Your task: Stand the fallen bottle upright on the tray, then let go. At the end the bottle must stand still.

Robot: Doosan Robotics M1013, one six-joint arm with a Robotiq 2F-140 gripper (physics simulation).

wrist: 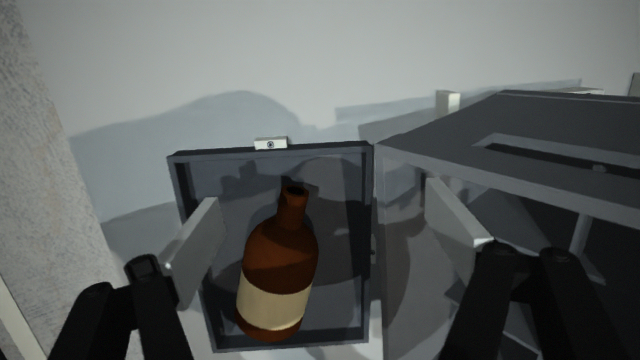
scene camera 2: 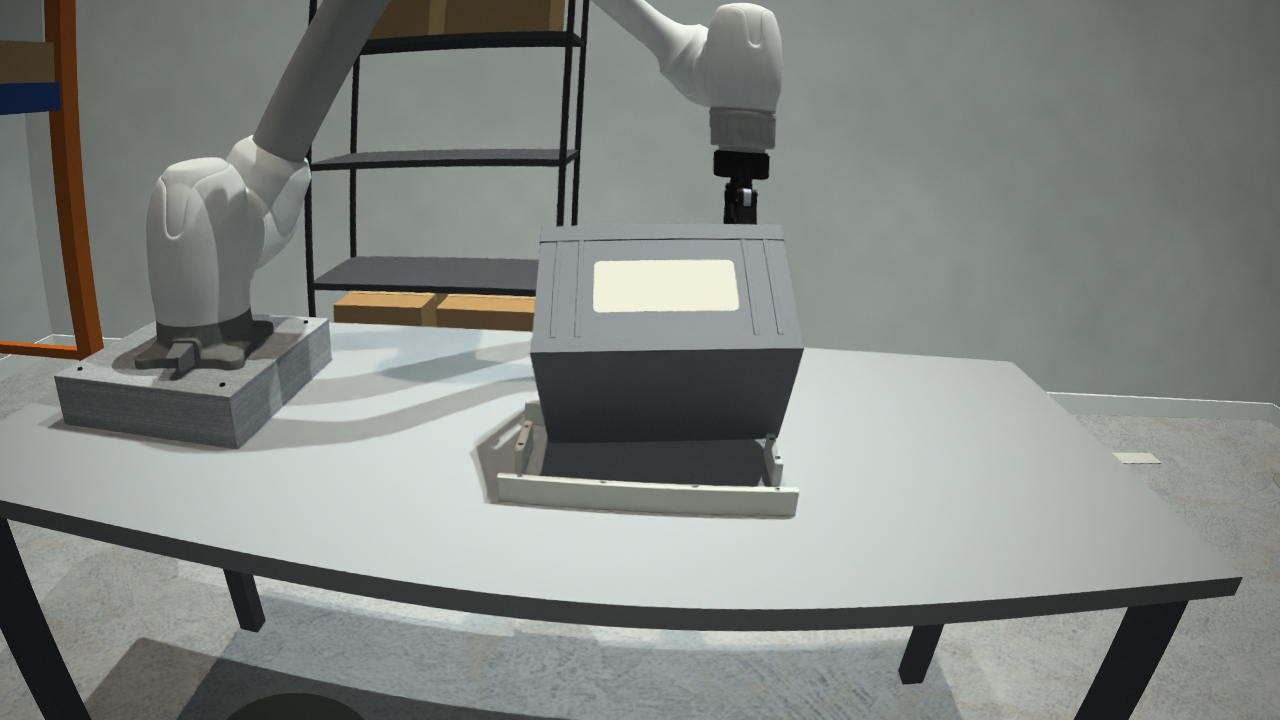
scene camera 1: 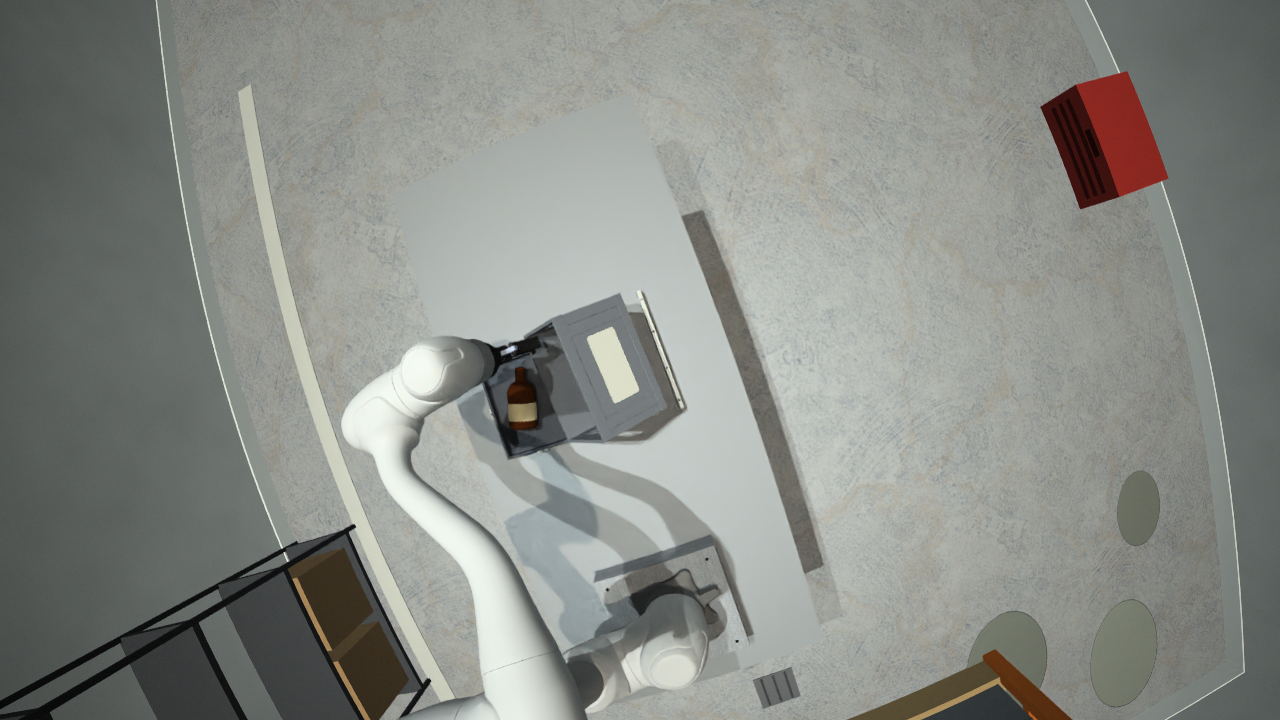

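Pixels of known places: gripper, fingertip midpoint: [wrist: 322, 207]; arm's base at its link origin: [scene camera 2: 207, 348] [scene camera 1: 673, 608].
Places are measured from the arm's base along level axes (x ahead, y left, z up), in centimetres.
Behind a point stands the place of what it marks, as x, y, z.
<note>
The brown bottle with a cream label [scene camera 1: 521, 400] @(67.3, 3.9, 0.4) [wrist: 280, 260] @(70.1, 3.7, 0.2) lies on its side in the dark grey tray [scene camera 1: 542, 447] @(54.4, 7.2, -4.8) [wrist: 340, 344] @(52.8, 1.9, -4.7). Its mouth points to the tray side where my gripper is. My gripper [scene camera 1: 537, 345] [wrist: 322, 207] @(76.9, -1.7, 5.8) is open and empty, at the neck end of the bottle. In the wrist view the bottle shows between the wide fingers, with no finger touching it, and the right finger is in front of the grey box's open side. In scene camera 2 the box hides the bottle, the tray and my fingertips.
A large grey box [scene camera 1: 644, 389] @(54.9, -24.3, 10.6) [scene camera 2: 671, 394] @(63.7, -24.0, 2.4) [wrist: 550, 115] @(77.9, -17.8, 3.4) stands right beside the tray and looks tilted, its open side facing the tray. Pale strips [scene camera 1: 660, 349] @(60.4, -31.7, -4.3) [scene camera 2: 648, 497] @(60.3, -32.1, -5.5) lie on the table [scene camera 2: 939, 501] @(94.2, -35.3, -7.3) around its far side. The robot's mount [scene camera 2: 147, 411] @(-4.1, -15.2, -3.5) is further along the table.
</note>
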